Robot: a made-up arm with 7 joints.
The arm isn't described. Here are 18 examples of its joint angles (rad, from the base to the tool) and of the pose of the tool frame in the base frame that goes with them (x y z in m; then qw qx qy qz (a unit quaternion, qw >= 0)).
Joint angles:
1: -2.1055 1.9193 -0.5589 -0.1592 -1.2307 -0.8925 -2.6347
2: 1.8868 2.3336 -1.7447 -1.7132 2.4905 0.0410 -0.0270
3: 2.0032 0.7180 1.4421 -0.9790 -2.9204 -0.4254 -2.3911
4: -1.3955 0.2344 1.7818 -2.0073 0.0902 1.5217 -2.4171
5: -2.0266 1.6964 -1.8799 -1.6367 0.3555 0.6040 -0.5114
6: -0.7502 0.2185 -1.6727 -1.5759 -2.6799 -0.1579 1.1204
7: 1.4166 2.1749 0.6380 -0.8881 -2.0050 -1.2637 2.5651
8: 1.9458 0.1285 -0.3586 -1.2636 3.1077 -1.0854 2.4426
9: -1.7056 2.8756 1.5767 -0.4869 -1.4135 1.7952 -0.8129
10: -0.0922 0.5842 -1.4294 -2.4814 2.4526 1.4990 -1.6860
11: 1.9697 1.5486 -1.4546 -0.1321 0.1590 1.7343 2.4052
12: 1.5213 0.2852 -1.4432 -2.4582 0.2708 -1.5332 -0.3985
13: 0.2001 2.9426 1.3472 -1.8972 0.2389 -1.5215 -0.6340
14: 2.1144 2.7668 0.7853 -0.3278 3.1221 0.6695 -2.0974
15: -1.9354 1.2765 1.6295 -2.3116 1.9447 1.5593 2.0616
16: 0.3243 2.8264 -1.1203 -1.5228 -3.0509 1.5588 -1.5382
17: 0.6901 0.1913 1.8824 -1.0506 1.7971 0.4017 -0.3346
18: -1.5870 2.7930 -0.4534 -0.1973 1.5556 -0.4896 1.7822
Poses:
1: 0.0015 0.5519 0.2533 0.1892 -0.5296 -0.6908 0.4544
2: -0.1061 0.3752 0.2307 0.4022 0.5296 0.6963 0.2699
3: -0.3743 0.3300 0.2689 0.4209 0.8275 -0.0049 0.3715
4: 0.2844 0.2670 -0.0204 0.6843 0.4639 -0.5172 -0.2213
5: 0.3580 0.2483 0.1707 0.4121 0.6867 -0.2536 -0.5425
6: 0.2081 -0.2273 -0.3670 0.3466 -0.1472 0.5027 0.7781
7: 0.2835 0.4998 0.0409 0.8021 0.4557 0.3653 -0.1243
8: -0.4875 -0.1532 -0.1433 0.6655 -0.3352 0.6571 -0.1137
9: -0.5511 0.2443 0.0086 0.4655 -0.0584 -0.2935 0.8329
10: 0.0504 -0.0906 -0.2557 0.1366 0.8920 0.1496 0.4040
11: -0.2403 0.4831 0.2780 0.2367 0.7109 -0.0012 -0.6623
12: -0.1551 -0.2060 -0.1135 0.3948 -0.0009 -0.7534 0.5259
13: 0.1427 -0.2116 0.3272 0.7892 0.1351 0.1966 0.5659
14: 0.3879 0.4338 -0.1725 0.8079 0.2088 -0.0872 -0.5442
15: -0.0676 0.3040 0.0666 0.1680 -0.7685 -0.5133 -0.3432
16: 0.1672 0.3879 0.2460 0.9782 -0.1588 0.0572 -0.1208
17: -0.3970 0.2662 -0.2895 0.1280 0.2696 -0.5935 0.7475
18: -0.4476 0.3680 0.1826 0.5327 0.1722 0.8284 0.0183
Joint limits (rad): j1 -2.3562..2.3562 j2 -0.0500..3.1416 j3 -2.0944..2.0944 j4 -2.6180..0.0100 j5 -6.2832..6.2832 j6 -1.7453..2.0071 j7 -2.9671..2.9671
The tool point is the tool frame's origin. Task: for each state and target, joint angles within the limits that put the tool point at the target. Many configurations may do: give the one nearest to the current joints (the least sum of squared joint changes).
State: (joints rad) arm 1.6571 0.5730 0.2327 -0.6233 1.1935 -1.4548 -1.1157
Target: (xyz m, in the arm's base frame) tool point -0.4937 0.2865 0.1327
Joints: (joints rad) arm 2.0011 0.8211 0.3732 -0.7742 1.1935 -1.4548 -1.1157
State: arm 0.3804 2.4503 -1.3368 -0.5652 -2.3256 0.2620 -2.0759
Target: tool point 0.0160 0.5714 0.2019
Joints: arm 0.3901 2.0891 -1.4048 -0.3706 -2.3256 0.2620 -2.0759
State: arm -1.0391 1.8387 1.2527 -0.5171 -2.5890 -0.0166 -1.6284
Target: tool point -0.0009 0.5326 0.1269
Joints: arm -1.0224 1.3801 1.7825 -1.1416 -2.5890 -0.0166 -1.6284
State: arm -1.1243 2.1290 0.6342 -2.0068 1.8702 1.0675 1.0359
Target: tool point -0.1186 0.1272 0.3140
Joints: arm -1.2423 1.9730 0.7362 -2.1443 1.8702 1.0675 1.0359
